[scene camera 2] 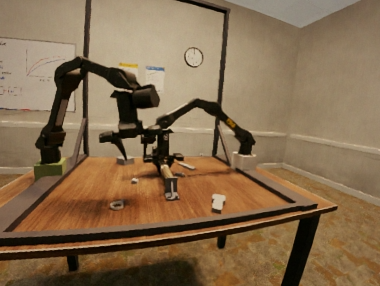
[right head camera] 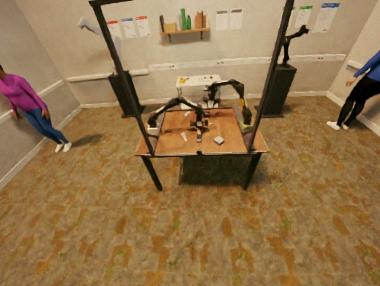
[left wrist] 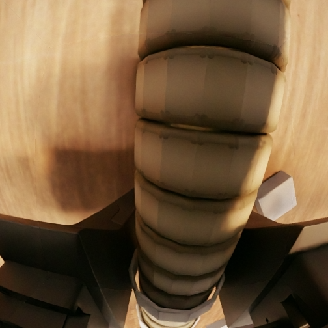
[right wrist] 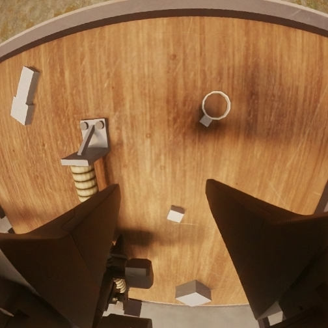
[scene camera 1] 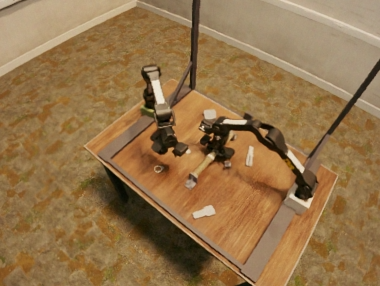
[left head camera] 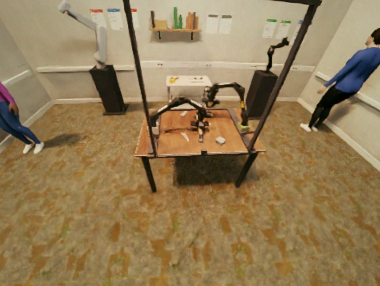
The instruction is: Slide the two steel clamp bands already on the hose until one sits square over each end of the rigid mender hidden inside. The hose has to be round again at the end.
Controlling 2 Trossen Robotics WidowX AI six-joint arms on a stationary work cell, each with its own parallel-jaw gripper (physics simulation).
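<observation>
The beige ribbed hose [left wrist: 205, 90] [scene camera 1: 202, 165] [right wrist: 84, 180] runs from a grey end bracket [right wrist: 97, 132] [scene camera 2: 171, 192] beneath my left gripper [left wrist: 192, 210] [scene camera 1: 215, 154]. In the left wrist view its fingers stand on both sides of the hose and press on a steel clamp band [left wrist: 170, 314] around it at the bottom. The visible hose looks round; its part under the band is mostly hidden. The second band on the hose cannot be made out, and the mender is hidden inside. My right gripper [right wrist: 162, 187] [scene camera 1: 170, 148] is open and empty, above the table beside the hose.
A loose pale ring [right wrist: 229, 105] with a small tab lies on the table. A small cube [right wrist: 175, 214] and a larger grey block [right wrist: 193, 293] [left head camera: 220, 141] lie nearby. Stepped grey pieces [scene camera 1: 204, 212] [scene camera 1: 250, 156] lie either side of the hose. Another small block [left wrist: 276, 195] lies close beside it.
</observation>
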